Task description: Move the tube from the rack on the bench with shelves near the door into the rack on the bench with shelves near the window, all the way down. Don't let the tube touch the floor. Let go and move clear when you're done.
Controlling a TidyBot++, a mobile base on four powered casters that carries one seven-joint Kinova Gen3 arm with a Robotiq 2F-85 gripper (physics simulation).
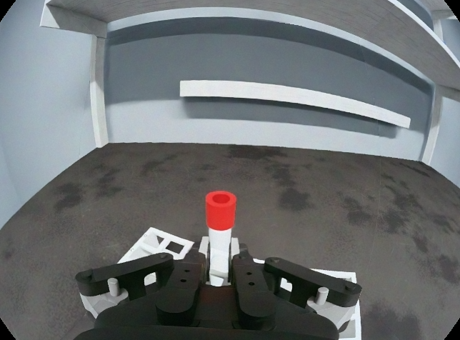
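The tube [220, 245] is white with a red cap and stands upright in the white rack [357, 300] on the dark bench top. My gripper [219, 247] is shut on the tube, with one finger on each side of its white body just below the red cap. The rack shows on both sides of the gripper, and its middle and the tube's lower end are hidden behind the fingers and the gripper body.
The bench top [320, 240] is dark and mottled. A white rail [290, 95] runs along the back wall. A shelf [210, 12] hangs over the bench, with a white post [98, 90] at the left and another post [433, 125] at the right.
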